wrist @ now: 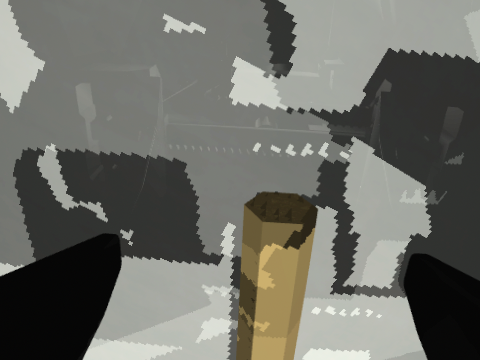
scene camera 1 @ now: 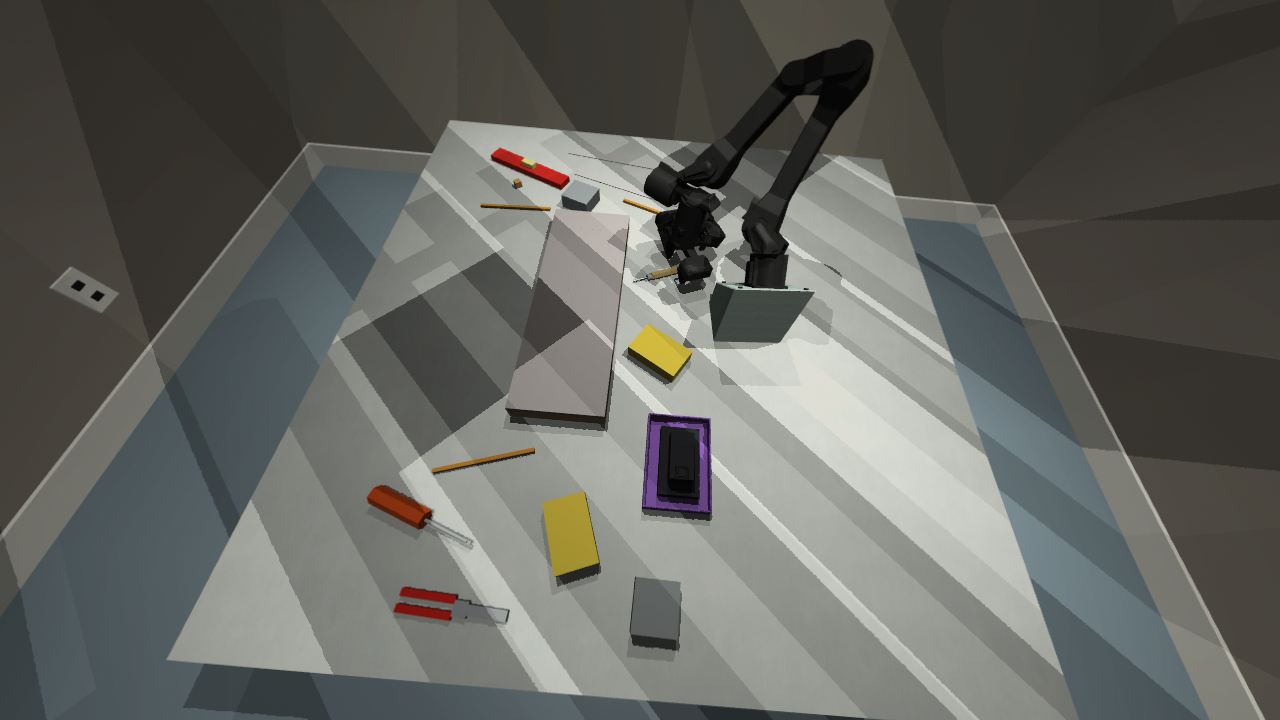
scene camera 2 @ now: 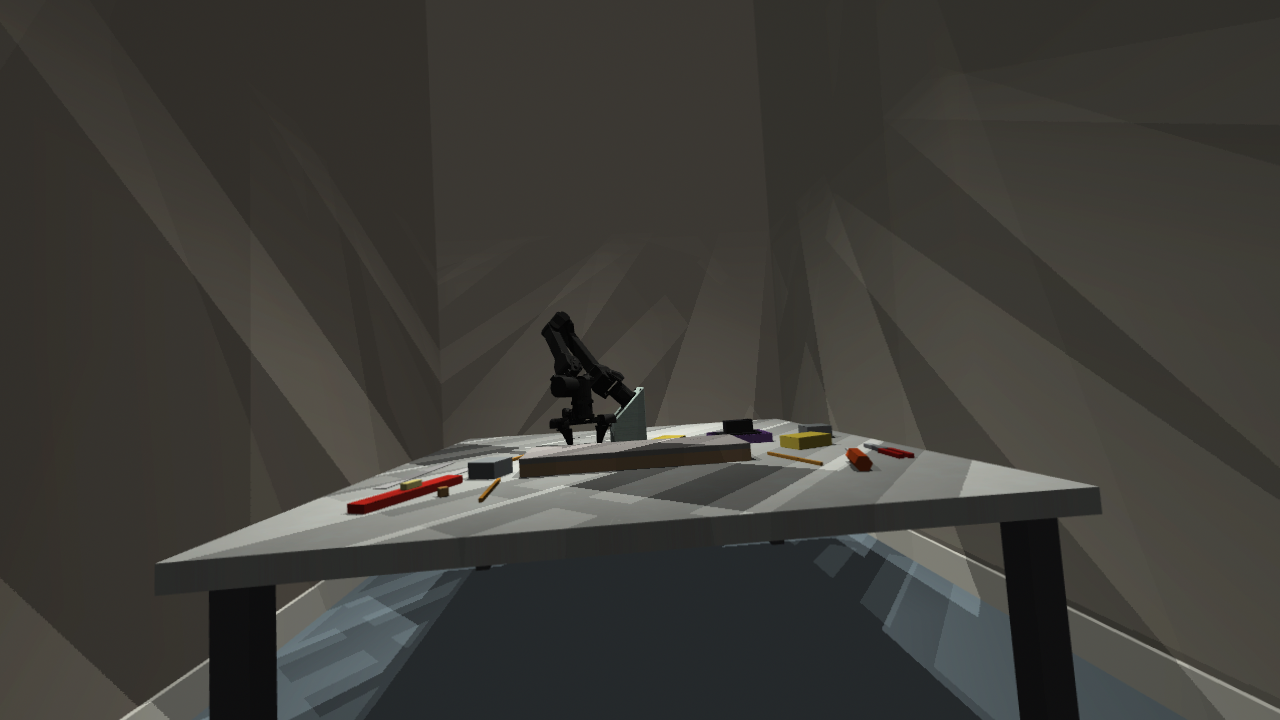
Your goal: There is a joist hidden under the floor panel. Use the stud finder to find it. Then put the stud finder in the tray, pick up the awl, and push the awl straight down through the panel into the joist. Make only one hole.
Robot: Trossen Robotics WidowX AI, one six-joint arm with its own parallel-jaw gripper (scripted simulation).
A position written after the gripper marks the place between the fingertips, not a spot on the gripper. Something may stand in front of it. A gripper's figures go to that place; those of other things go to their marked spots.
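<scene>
Black stud finder (scene camera 1: 678, 470): 67 cm from the lens, of the things named here the nearest to the lens. Black stud finder and grey block (scene camera 1: 579, 196): marked spots 72 cm apart. Yellow block (scene camera 1: 665, 356): 79 cm from the lens. The gripper (scene camera 1: 675, 270): 95 cm from the lens. Grey block: 108 cm from the lens. Red level (scene camera 1: 528, 167): 122 cm from the lens.
</scene>
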